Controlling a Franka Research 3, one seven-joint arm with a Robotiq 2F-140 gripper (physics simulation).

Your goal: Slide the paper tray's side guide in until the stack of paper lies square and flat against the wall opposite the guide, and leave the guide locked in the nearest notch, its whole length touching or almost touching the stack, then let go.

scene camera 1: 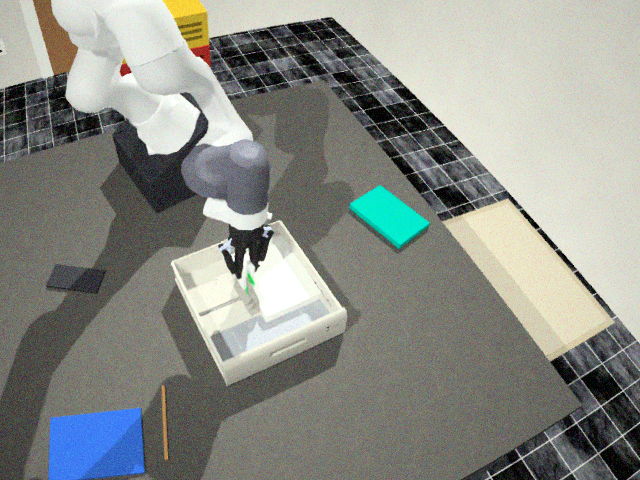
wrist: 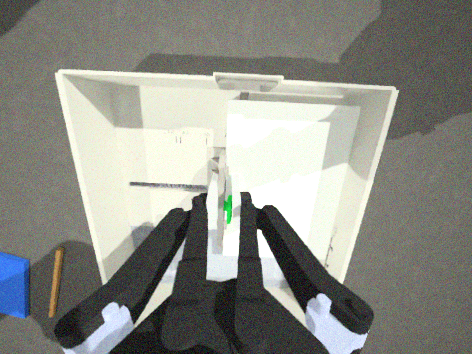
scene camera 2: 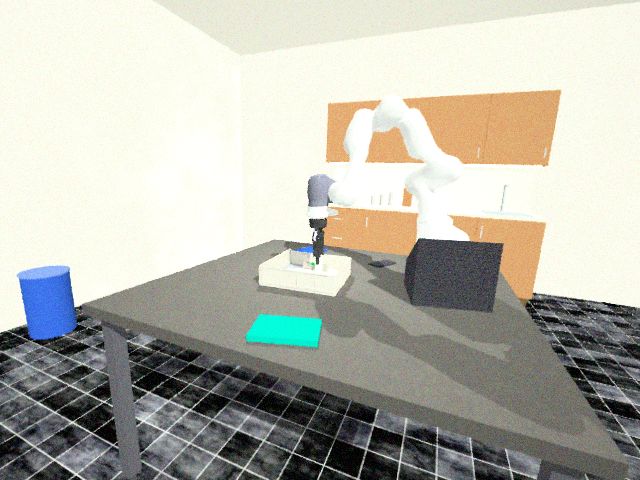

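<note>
The cream paper tray (scene camera 1: 248,367) (scene camera 2: 279,276) (wrist: 90,150) stands on the table. The white paper stack (scene camera 1: 284,286) (wrist: 280,160) lies flat in it, along the wall on the right in the wrist view. The upright side guide (scene camera 1: 251,302) (wrist: 223,170) is beside the stack's left edge there, almost touching or touching; a small gap cannot be ruled out. A green mark (scene camera 1: 250,279) (wrist: 228,209) shows at the guide. My gripper (scene camera 1: 248,271) (scene camera 2: 317,262) (wrist: 225,184) points down over the guide, its fingers a little apart on either side of its top, not clamped. The notch engagement is hidden.
A teal block (scene camera 1: 388,214) (scene camera 2: 284,330) lies beyond the stack side of the tray. A blue panel (scene camera 1: 96,443) (wrist: 15,285), an orange stick (scene camera 1: 164,422) (wrist: 56,282) and a dark flat piece (scene camera 1: 76,279) (scene camera 2: 382,263) lie elsewhere on the table. The tray's walls surround my fingers.
</note>
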